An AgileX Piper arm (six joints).
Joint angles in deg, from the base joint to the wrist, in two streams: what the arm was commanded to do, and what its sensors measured. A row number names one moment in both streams.
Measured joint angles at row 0: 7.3, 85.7, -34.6, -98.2, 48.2, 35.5
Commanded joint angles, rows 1 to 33: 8.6, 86.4, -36.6, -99.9, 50.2, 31.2; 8.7, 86.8, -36.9, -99.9, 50.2, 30.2; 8.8, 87.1, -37.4, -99.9, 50.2, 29.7; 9.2, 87.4, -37.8, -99.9, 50.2, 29.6; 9.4, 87.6, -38.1, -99.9, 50.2, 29.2; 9.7, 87.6, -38.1, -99.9, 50.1, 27.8; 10.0, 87.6, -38.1, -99.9, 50.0, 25.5; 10.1, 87.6, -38.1, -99.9, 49.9, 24.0; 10.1, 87.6, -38.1, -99.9, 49.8, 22.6; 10.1, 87.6, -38.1, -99.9, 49.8, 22.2; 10.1, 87.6, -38.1, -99.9, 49.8, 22.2; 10.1, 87.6, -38.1, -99.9, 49.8, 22.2; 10.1, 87.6, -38.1, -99.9, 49.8, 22.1; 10.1, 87.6, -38.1, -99.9, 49.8, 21.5; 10.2, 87.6, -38.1, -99.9, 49.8, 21.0; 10.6, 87.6, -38.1, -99.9, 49.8, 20.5; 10.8, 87.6, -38.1, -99.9, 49.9, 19.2; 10.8, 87.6, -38.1, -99.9, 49.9, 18.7; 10.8, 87.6, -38.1, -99.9, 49.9, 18.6; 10.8, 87.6, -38.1, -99.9, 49.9, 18.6; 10.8, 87.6, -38.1, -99.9, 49.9, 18.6; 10.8, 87.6, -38.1, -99.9, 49.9, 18.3; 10.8, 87.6, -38.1, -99.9, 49.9, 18.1; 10.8, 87.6, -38.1, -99.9, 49.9, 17.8; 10.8, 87.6, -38.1, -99.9, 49.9, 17.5; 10.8, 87.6, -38.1, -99.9, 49.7, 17.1; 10.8, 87.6, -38.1, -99.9, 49.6, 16.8; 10.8, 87.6, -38.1, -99.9, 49.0, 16.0; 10.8, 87.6, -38.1, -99.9, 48.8, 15.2; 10.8, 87.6, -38.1, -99.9, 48.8, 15.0; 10.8, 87.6, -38.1, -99.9, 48.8, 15.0; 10.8, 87.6, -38.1, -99.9, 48.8, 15.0; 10.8, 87.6, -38.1, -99.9, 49.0, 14.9
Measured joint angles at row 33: 10.7, 88.0, -37.6, -98.6, 48.1, 15.3
